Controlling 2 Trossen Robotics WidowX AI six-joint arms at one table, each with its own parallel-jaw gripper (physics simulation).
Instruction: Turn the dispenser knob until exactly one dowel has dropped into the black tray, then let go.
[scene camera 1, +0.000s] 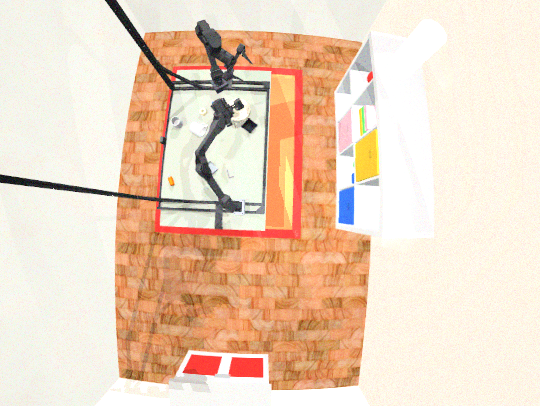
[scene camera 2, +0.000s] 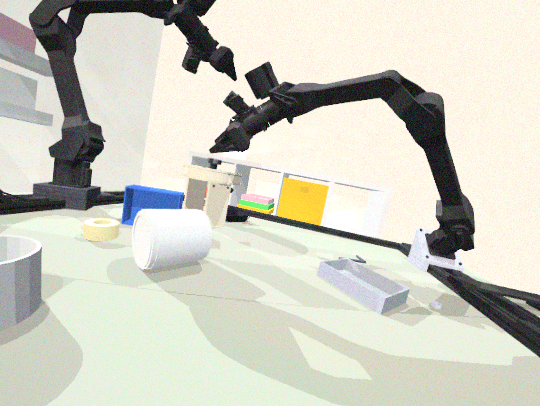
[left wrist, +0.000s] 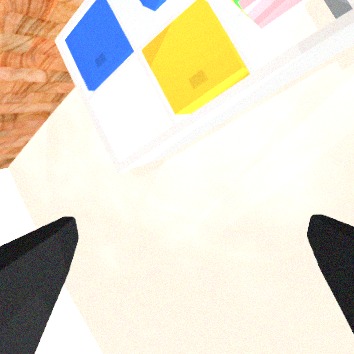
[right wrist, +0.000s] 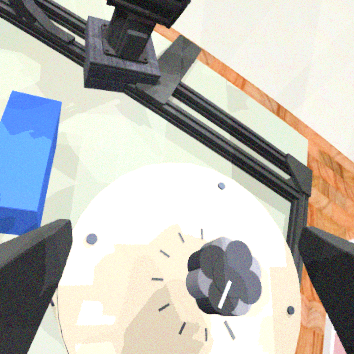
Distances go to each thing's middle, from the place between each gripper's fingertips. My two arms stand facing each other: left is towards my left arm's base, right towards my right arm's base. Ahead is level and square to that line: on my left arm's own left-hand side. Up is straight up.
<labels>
I see my right gripper 4 cm short of the dark lobed knob (right wrist: 223, 277) and 6 cm above it. The rest, counted from my right hand: cream dispenser (right wrist: 124, 278) 4 cm ahead, 6 cm below; then blue box (scene camera 2: 136, 198) 10 cm behind, 8 cm to the left, 16 cm below; then white cylinder (scene camera 2: 160, 237) 25 cm behind, 3 cm to the right, 17 cm below.
I see the dark lobed knob 290 mm below my left hand, 90 mm behind it and 20 mm to the right of it. Round my left hand: cream dispenser (300 mm below, 90 mm behind, 20 mm to the right); then blue box (400 mm below, 240 mm behind, 60 mm to the left); then tape roll (scene camera 2: 100, 229) (430 mm below, 350 mm behind, 90 mm to the left).
</labels>
